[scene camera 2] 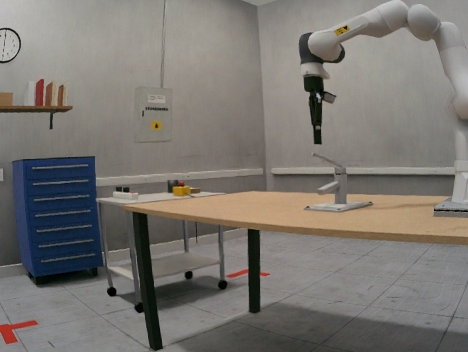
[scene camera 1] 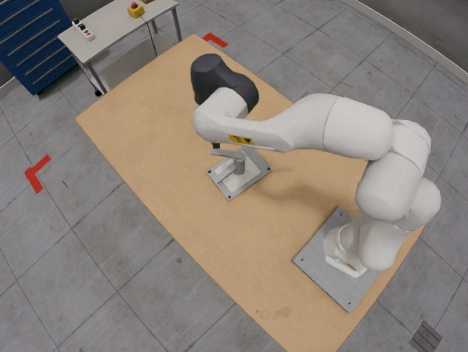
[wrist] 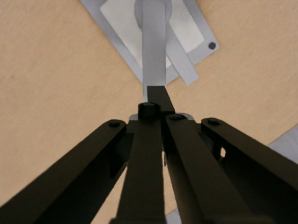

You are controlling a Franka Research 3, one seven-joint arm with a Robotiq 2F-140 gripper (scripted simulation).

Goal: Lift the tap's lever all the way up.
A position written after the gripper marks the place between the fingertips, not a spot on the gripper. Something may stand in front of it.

Note:
In view: the gripper (scene camera 2: 317, 144).
The gripper also shows in the wrist view (wrist: 155, 99).

